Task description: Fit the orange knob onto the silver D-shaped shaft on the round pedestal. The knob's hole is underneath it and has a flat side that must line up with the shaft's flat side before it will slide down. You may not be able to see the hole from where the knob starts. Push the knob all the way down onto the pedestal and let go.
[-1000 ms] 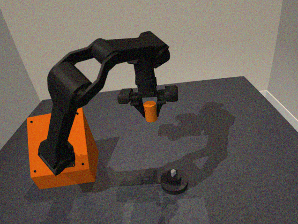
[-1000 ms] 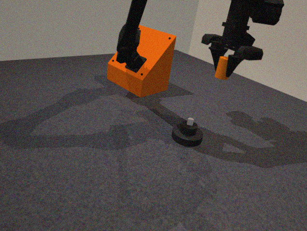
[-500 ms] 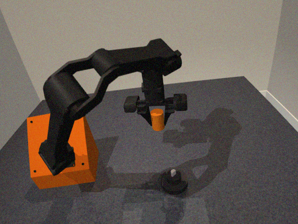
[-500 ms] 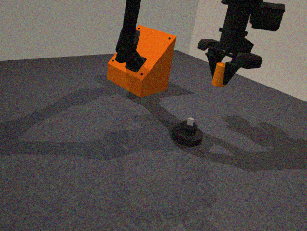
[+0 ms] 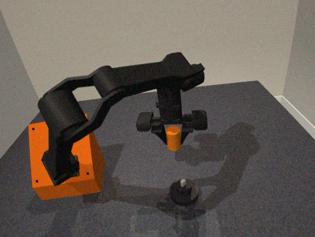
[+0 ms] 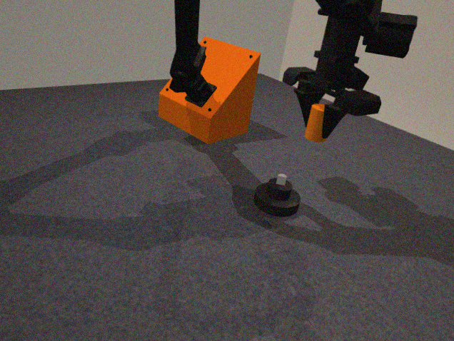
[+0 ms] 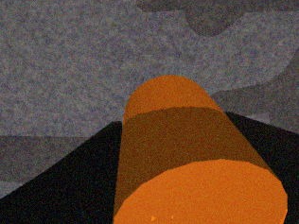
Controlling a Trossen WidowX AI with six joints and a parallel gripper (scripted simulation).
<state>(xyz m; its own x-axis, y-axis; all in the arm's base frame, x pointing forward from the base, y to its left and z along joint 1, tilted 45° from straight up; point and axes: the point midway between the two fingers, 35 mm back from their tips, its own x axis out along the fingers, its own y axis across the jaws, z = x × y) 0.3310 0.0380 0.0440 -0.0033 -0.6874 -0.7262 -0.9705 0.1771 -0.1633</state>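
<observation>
My gripper tip is 90 mm to the left of the round pedestal and 90 mm above it. From my gripper tip the other things lie so: orange knob 30 mm above.
</observation>
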